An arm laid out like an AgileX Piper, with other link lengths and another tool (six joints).
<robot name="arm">
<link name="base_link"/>
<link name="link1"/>
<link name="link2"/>
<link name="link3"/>
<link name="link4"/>
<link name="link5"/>
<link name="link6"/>
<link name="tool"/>
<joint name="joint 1" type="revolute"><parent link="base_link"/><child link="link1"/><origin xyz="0 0 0.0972"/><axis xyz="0 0 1"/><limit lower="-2.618" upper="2.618"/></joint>
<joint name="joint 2" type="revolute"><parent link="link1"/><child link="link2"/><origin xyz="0 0 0"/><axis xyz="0 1 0"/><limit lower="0" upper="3.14"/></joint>
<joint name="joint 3" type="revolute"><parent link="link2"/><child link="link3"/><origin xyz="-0.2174 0 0.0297"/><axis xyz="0 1 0"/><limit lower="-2.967" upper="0"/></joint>
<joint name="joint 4" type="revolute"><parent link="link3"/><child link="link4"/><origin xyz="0.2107 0 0.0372"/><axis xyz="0.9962 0 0.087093"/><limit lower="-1.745" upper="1.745"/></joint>
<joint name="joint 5" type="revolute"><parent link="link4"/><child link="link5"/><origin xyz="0 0 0"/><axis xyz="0 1 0"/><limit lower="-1.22" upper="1.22"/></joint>
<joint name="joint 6" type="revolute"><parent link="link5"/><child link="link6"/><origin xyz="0.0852 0 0.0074"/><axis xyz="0.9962 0 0.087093"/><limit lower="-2.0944" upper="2.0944"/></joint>
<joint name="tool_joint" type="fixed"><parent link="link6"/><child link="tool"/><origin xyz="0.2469 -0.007 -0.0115" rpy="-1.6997 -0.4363 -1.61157"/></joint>
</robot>
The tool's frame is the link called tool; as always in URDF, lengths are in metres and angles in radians.
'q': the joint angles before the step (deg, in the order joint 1, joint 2, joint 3, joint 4, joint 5, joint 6). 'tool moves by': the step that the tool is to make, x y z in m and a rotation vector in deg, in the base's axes. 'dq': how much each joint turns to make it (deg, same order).
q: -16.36, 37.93, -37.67, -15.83, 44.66, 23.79
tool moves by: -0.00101, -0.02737, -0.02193, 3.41, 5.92, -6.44
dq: -5.29, 13.42, -6.30, 0.00, -0.07, 1.78
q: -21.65, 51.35, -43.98, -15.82, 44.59, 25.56
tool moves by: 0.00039, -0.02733, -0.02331, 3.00, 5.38, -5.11
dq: -4.89, 13.14, -6.90, 0.37, -0.06, 0.27
